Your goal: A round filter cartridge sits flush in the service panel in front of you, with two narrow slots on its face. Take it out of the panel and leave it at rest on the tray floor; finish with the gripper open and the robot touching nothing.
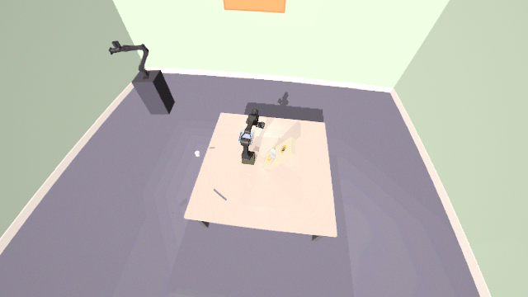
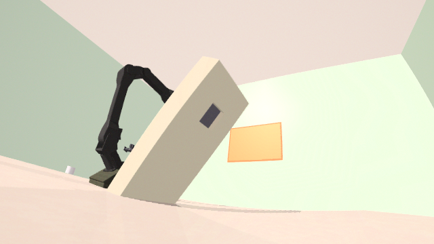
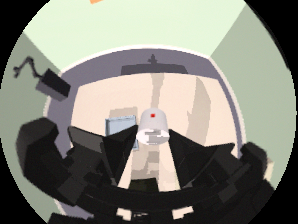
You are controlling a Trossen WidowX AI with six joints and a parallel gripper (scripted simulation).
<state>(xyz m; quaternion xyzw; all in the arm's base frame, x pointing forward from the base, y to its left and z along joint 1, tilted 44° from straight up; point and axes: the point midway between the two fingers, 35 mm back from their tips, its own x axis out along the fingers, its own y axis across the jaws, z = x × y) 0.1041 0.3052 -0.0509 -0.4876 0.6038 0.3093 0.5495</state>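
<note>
My gripper tip is 22 cm above the tray, 13 cm past it and 1 cm to the right of it. The rest, counted from my gripper tip: small white cylinder: 62 cm behind, 22 cm to the right, 21 cm below; white round cartridge: right at my gripper tip; cream service panel: 31 cm to the right, 22 cm ahead, 6 cm below.
</note>
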